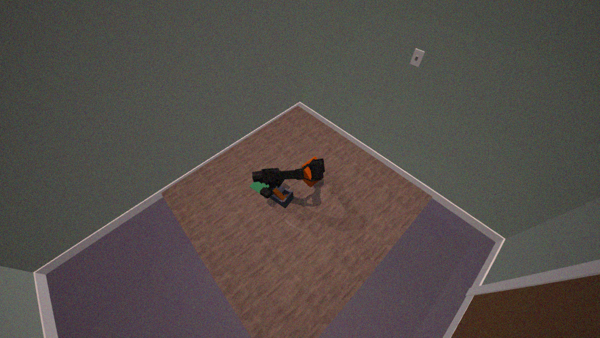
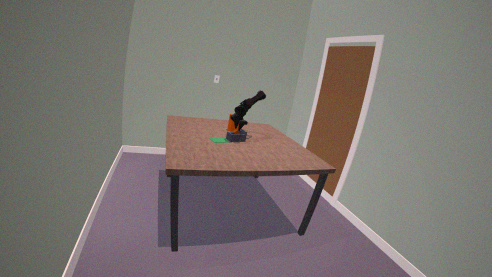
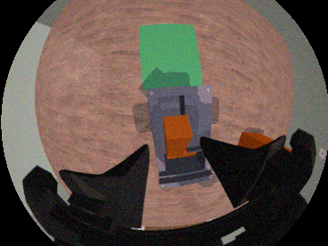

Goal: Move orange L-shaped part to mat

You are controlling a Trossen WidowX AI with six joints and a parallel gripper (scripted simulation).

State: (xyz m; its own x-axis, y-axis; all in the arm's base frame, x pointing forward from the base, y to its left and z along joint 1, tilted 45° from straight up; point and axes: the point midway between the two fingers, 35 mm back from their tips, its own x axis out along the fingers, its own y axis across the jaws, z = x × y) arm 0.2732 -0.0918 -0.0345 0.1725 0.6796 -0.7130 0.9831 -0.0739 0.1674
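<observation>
My gripper tip is now 6 cm above the orange L-shaped part, 4 cm to the right of it and 2 cm past it. The rest, counted from my gripper tip: green mat 14 cm to the right, 12 cm below, 1 cm behind.
</observation>
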